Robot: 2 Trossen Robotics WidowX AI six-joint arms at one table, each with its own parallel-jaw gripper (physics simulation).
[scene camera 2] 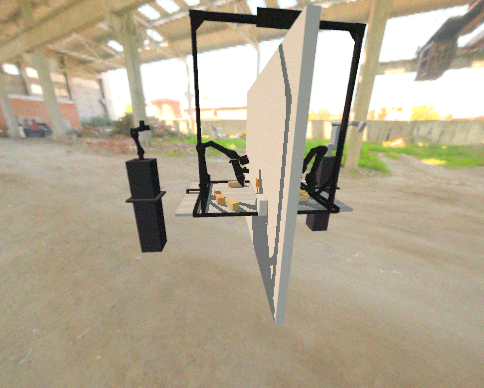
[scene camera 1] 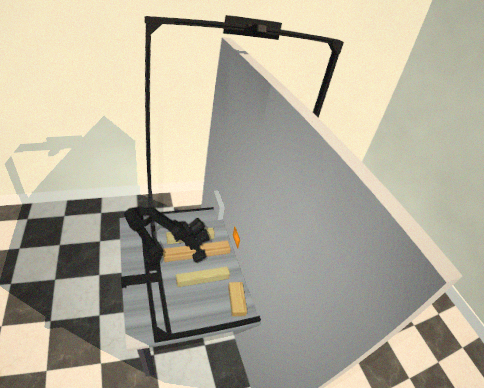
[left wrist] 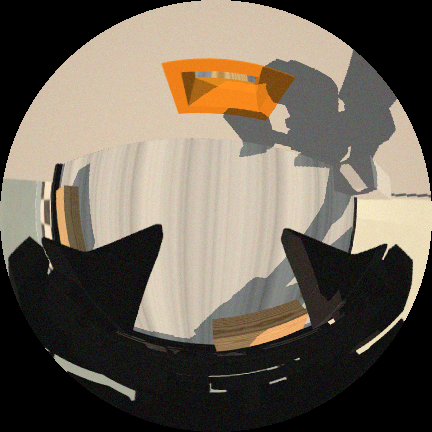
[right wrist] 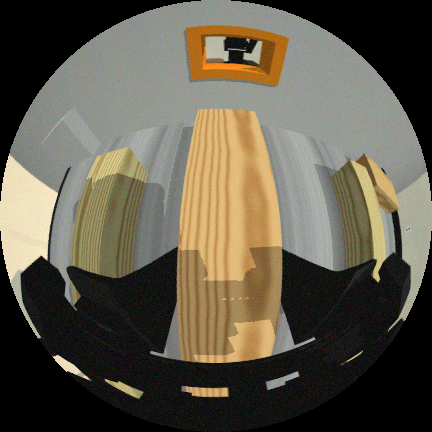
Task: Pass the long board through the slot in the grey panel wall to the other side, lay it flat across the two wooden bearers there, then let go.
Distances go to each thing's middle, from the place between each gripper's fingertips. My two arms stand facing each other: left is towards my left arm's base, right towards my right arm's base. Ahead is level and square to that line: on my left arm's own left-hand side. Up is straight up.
My right gripper is now 18 cm to the right of the orange-framed slot [left wrist: 191,94], 9 cm below it and 1 cm short of it.
Right now my left hand is 140 mm to the left of the orange-framed slot and 10 mm below it.
